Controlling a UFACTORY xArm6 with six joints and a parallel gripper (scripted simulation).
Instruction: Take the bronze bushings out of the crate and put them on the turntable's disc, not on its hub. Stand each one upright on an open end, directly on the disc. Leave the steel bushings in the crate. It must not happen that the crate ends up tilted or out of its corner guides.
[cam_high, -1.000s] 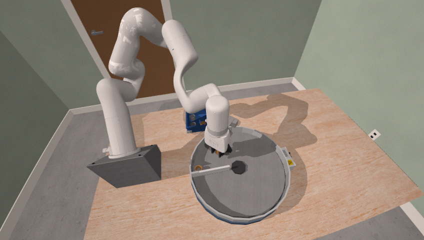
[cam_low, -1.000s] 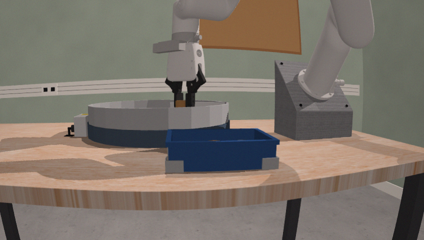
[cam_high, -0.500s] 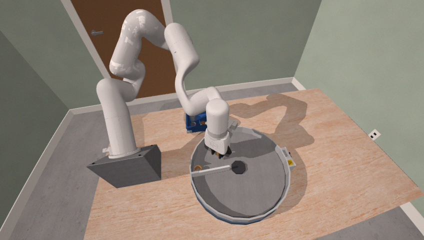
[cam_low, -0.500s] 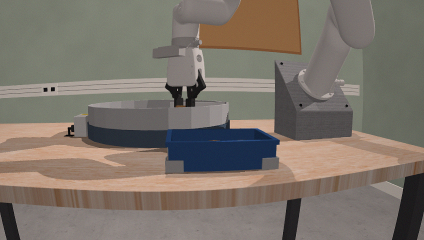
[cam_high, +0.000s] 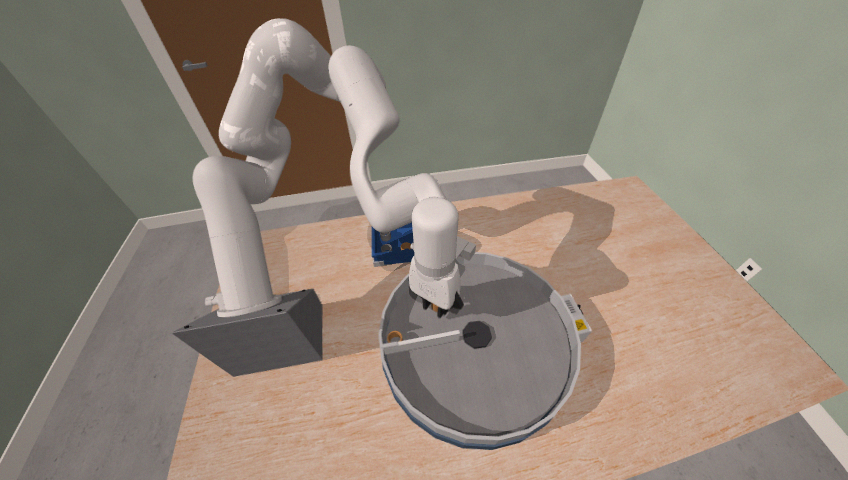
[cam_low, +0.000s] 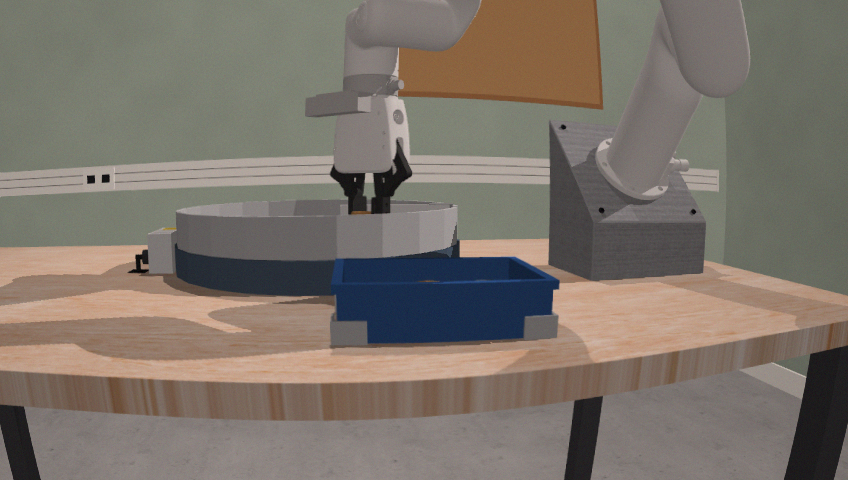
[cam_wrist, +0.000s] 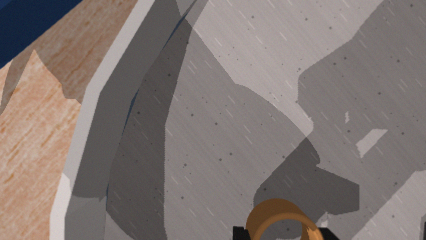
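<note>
Right now the blue crate is 270 mm to the left of my hand, 60 mm below it and 20 mm behind it. Round my hand: turntable disc: 80 mm to the right, 70 mm ahead, 30 mm below.
</note>
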